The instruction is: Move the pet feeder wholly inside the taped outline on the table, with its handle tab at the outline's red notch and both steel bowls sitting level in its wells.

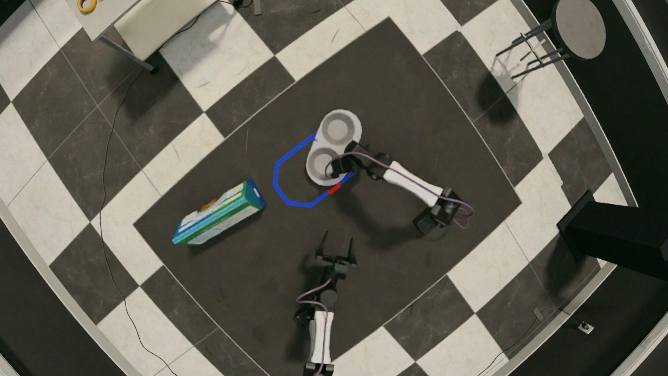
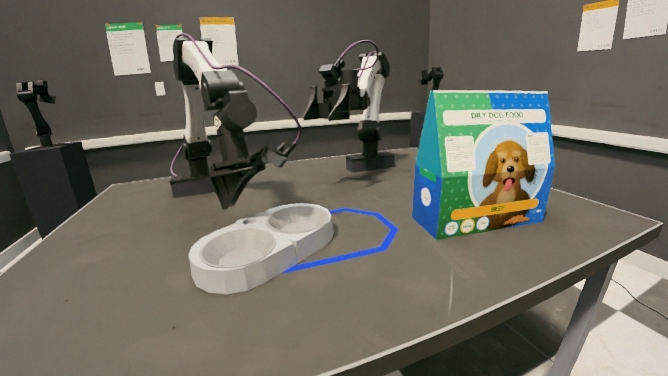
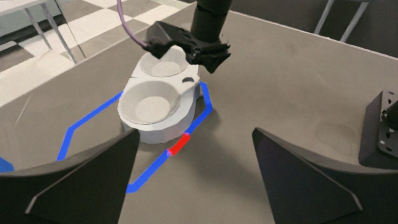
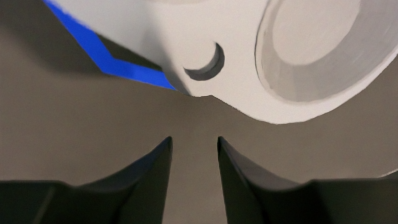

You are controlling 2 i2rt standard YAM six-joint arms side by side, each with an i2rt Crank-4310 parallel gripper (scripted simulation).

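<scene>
A white pet feeder [image 2: 290, 249] is visible, and it also appears in image 3 [image 3: 187, 82] and in image 4 [image 4: 201, 55]. Also visible: a dog food box [image 2: 485, 162], which appears in image 1 [image 1: 245, 199] too; in image 4 the box is out of frame. A blue taped outline [image 3: 141, 180] can be seen as well. My left gripper [image 2: 315, 118] appears again in image 3 [image 3: 196, 130]; my right gripper [image 2: 228, 208] is visible too.
</scene>
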